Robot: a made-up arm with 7 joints.
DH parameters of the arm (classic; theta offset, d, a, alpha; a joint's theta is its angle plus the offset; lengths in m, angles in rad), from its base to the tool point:
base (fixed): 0 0.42 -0.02 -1.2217
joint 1: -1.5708 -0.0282 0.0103 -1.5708
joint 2: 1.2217 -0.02 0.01 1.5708
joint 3: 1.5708 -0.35 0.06 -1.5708
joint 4: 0 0 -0.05 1.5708
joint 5: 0 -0.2 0.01 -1.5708
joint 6: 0 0.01 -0.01 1.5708
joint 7: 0 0.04 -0.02 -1.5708
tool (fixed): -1.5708 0.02 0 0
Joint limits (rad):
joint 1: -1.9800..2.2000
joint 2: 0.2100..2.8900
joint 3: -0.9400..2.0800
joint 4: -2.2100..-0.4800
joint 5: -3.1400..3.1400
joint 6: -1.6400..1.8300
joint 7: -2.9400..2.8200
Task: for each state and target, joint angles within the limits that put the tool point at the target. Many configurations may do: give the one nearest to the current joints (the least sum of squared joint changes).
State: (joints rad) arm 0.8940 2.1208 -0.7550 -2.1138 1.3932 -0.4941 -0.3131
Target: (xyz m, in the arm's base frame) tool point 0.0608 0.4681 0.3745
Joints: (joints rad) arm 0.6584 1.9752 -0.4909 -1.5654 1.2406 -0.7739 -0.2683
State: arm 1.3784 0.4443 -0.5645 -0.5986 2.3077 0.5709 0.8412
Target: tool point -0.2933 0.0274 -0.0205
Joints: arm 0.7021 0.2638 -0.5862 -0.7060 2.3806 1.1449 0.6462
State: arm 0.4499 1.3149 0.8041 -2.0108 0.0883 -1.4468 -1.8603
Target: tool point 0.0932 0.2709 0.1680
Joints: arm 0.3536 0.7200 0.2943 -2.0825 0.1442 -1.4555 -1.9086
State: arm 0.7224 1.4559 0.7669 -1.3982 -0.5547 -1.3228 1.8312
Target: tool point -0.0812 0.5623 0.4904
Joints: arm 0.8024 1.5306 0.9052 -0.5597 -0.4754 -1.6400 1.3763
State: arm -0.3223 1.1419 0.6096 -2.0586 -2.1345 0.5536 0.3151
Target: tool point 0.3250 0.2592 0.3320
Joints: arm -0.6528 0.8551 0.4073 -1.3490 -2.3382 0.9069 0.3013
